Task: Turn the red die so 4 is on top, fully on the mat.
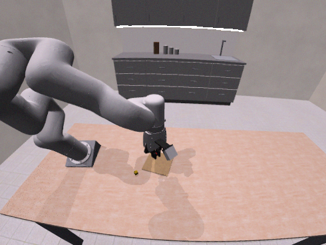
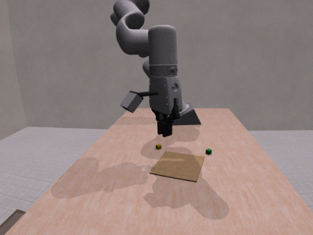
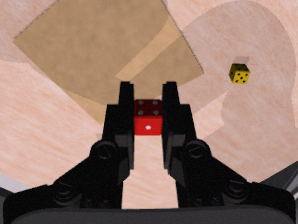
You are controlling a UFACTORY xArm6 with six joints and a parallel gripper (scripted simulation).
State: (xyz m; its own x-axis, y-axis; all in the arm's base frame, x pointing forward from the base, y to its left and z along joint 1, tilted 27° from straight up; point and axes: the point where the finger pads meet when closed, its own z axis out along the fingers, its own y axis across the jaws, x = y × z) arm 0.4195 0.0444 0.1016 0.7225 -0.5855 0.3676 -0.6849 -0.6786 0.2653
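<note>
My gripper is now 12 cm above the mat, 4 cm to the right of it and 1 cm short of it. From my hand the other things lie so: green die (14 cm to the left, 11 cm below, 8 cm behind); then red die (1 cm below, 1 cm behind); then yellow die (11 cm below, 10 cm behind, 4 cm to the right).
</note>
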